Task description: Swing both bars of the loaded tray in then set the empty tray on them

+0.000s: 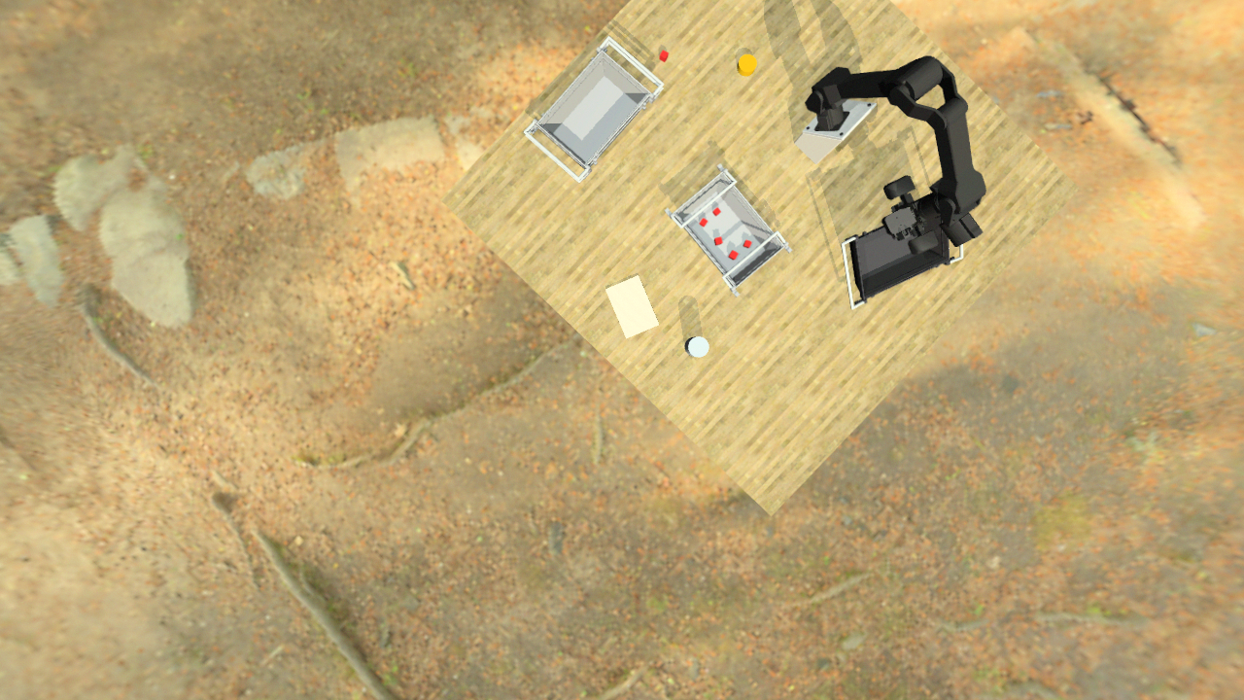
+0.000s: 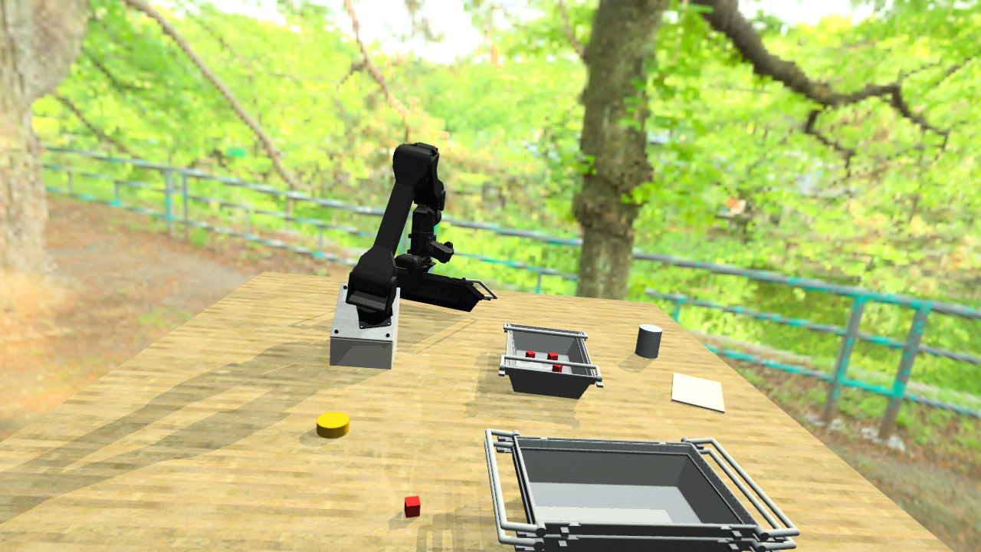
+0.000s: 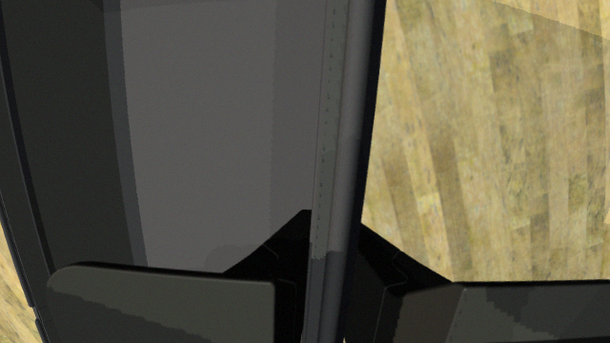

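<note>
Right now my gripper tip is 70 mm to the right of the dark tray and 40 mm short of it. The rest, counted from my gripper tip: cream card: 570 mm ahead, 430 mm to the right, 80 mm below; grey cylinder: 560 mm ahead, 230 mm to the right, 50 mm below; yellow disc: 560 mm to the right, 170 mm behind, 70 mm below.
</note>
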